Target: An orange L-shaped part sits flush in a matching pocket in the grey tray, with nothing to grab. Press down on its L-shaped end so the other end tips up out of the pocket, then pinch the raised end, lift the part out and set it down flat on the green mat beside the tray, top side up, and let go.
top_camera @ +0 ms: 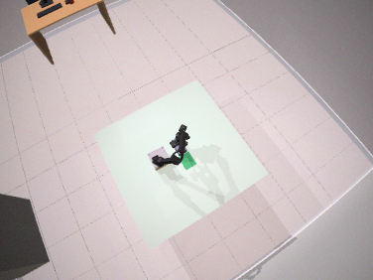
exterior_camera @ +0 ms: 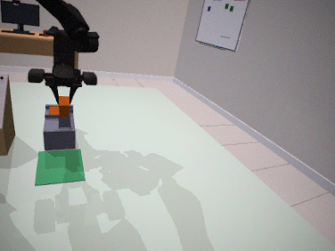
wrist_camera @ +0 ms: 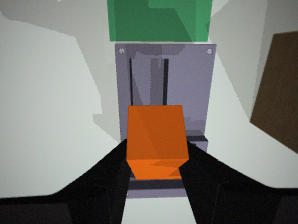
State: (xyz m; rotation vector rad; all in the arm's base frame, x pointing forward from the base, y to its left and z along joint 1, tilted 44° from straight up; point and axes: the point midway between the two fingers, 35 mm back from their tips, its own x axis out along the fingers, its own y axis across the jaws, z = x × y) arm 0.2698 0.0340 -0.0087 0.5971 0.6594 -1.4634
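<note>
My gripper tip is 10 mm past the green mat, 140 mm to the left of it and 140 mm above it. From my gripper tip the other things lie so: orange L-shaped part: 20 mm behind, 30 mm to the left, 30 mm below.
</note>
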